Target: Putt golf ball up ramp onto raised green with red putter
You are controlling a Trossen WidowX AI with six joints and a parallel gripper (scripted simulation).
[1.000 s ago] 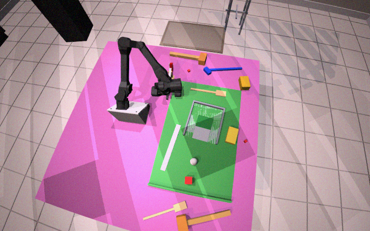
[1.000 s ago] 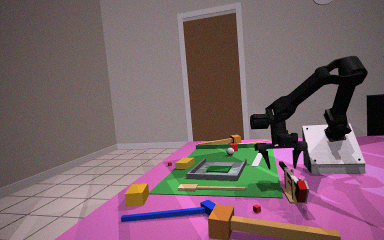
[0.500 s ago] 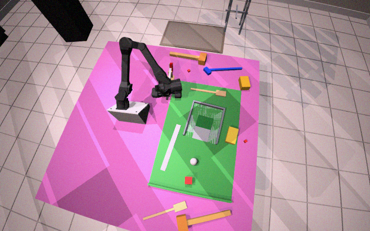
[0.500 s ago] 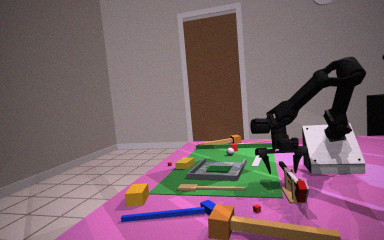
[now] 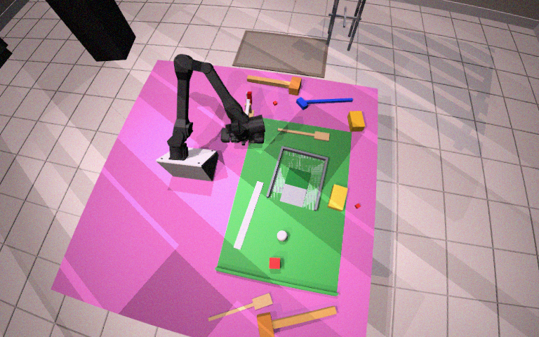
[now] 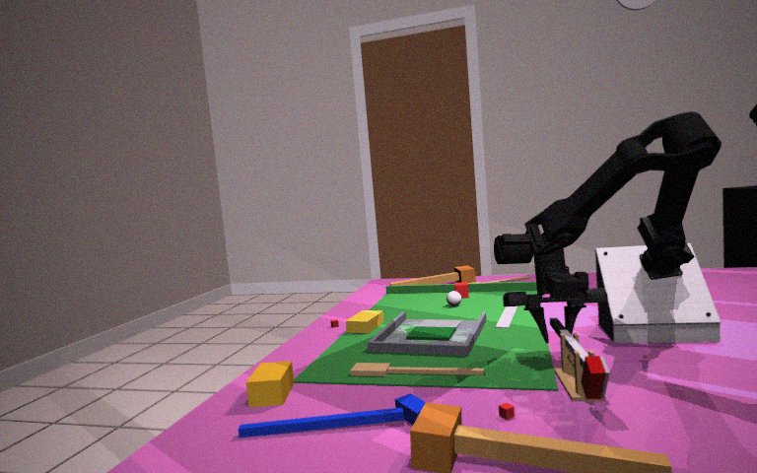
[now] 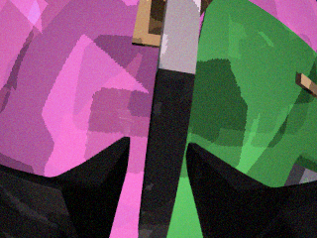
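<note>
Now: the white bar 4 cm ahead of my gripper tip, 34 cm to the right of it and 2 cm below it. From my gripper tip the other things lie so: green mat (22 cm ahead, 25 cm to the right, 3 cm below); then red putter (11 cm to the left, 3 cm above); then blue mallet (38 cm ahead, 25 cm to the left, 2 cm below).
</note>
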